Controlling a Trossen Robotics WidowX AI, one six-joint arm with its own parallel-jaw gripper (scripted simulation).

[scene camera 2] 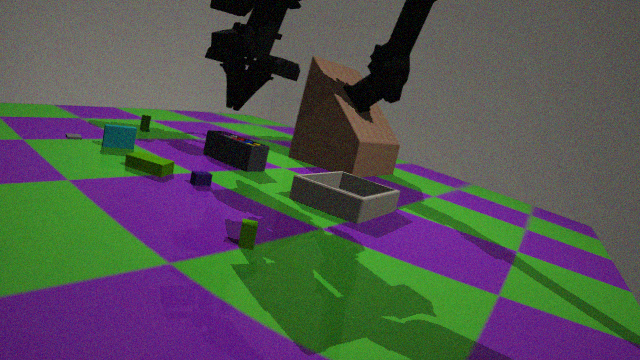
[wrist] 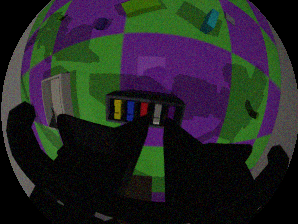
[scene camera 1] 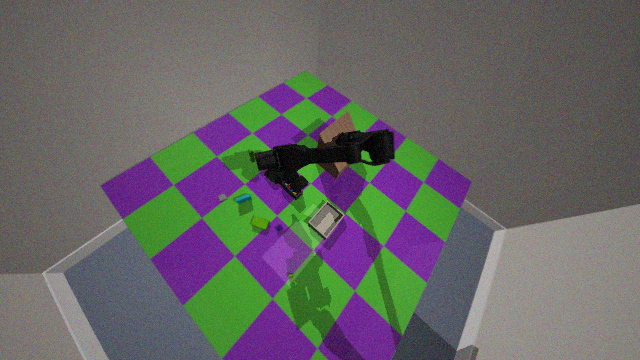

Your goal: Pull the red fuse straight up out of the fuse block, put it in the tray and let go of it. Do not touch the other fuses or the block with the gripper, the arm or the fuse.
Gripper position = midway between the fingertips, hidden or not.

In view: the gripper [scene camera 2: 232, 109].
The gripper also shows in the wrist view [wrist: 157, 120].
